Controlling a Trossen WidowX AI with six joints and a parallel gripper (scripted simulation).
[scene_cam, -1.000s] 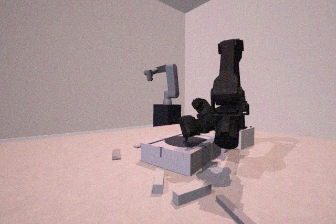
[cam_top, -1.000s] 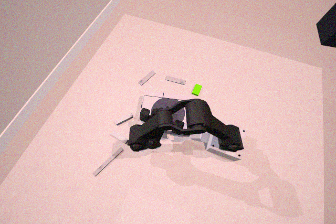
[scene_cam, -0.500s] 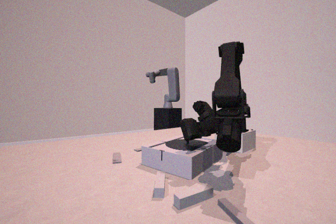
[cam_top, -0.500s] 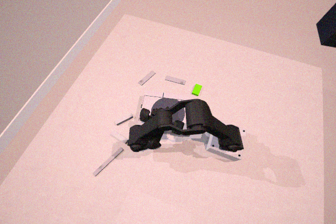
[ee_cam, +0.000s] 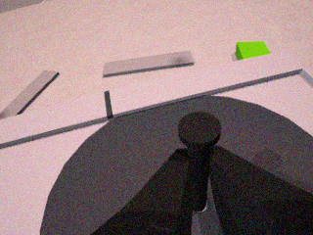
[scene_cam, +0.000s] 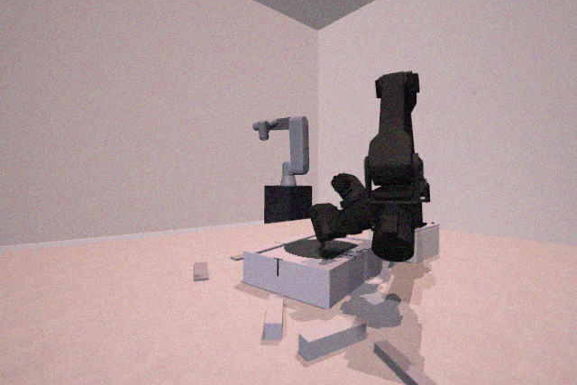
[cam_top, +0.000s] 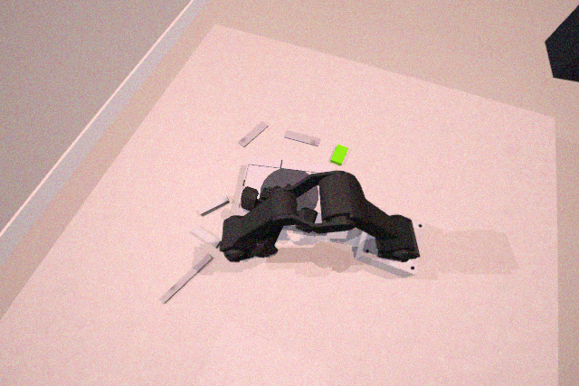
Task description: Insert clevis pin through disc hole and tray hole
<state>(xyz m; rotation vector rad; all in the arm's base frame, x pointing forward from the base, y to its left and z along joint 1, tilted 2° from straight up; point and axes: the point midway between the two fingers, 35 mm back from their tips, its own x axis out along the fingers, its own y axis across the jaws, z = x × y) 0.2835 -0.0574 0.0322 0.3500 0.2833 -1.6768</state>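
Now: gripper tip 1 cm above the steel pin. From my gripper tip the other things lie so: green block 12 cm behind, 18 cm to the right, 8 cm below; rimmed tray 1 cm ahead, 5 cm below; dark disc 3 cm below.
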